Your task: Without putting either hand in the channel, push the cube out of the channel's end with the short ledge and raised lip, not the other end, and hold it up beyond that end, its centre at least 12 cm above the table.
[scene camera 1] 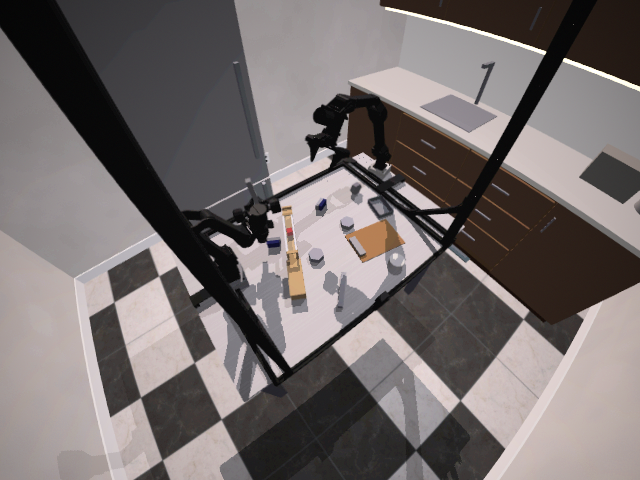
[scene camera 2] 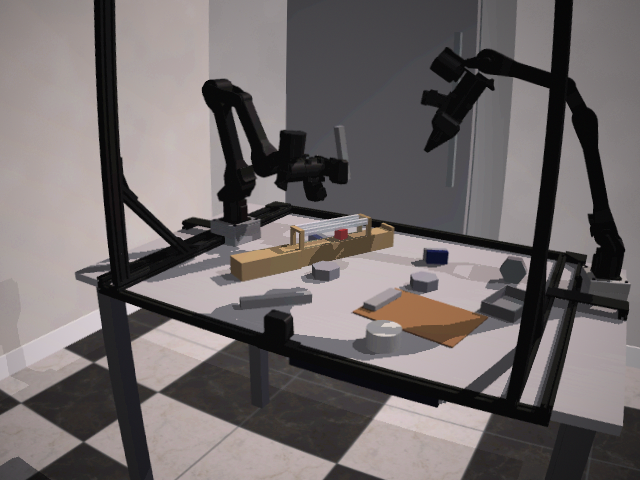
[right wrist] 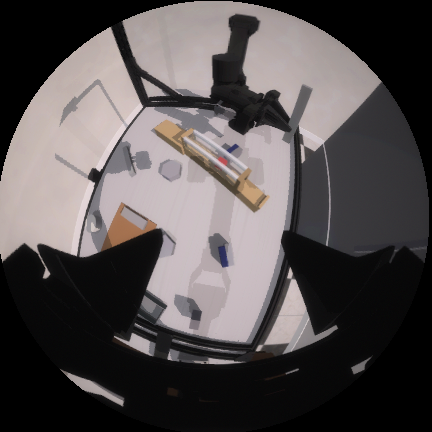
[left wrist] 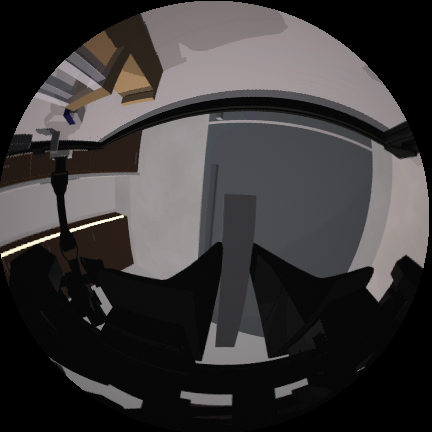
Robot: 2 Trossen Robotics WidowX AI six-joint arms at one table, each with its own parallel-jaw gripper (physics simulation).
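The red cube (scene camera 1: 289, 230) (scene camera 2: 341, 234) (right wrist: 221, 161) sits inside the wooden channel (scene camera 1: 296, 286) (scene camera 2: 268, 261) (right wrist: 167, 131), under clear rails, between its two end frames. The short ledge with the raised lip (scene camera 1: 286, 209) (scene camera 2: 387, 227) (right wrist: 263, 200) is at the channel's far end in scene camera 1; it also shows in the left wrist view (left wrist: 137, 95). My left gripper (left wrist: 234, 248) (scene camera 2: 342, 172) is shut on a grey bar (left wrist: 239, 225) (scene camera 2: 340, 144) (right wrist: 300, 112), which stands roughly upright above table height, apart from the channel. My right gripper (right wrist: 223, 236) (scene camera 2: 426, 149) is open and empty, high above the table.
Two blue blocks (scene camera 1: 321, 204) (scene camera 1: 273, 242) lie on either side of the channel. Hexagonal pieces (scene camera 2: 325, 271) (scene camera 2: 423, 282), an orange mat (scene camera 2: 439, 322) bearing a grey block (scene camera 2: 382, 299), a white cylinder (scene camera 2: 383, 338), a loose grey bar (scene camera 2: 276, 298) and a grey tray (scene camera 2: 498, 310) are on the table.
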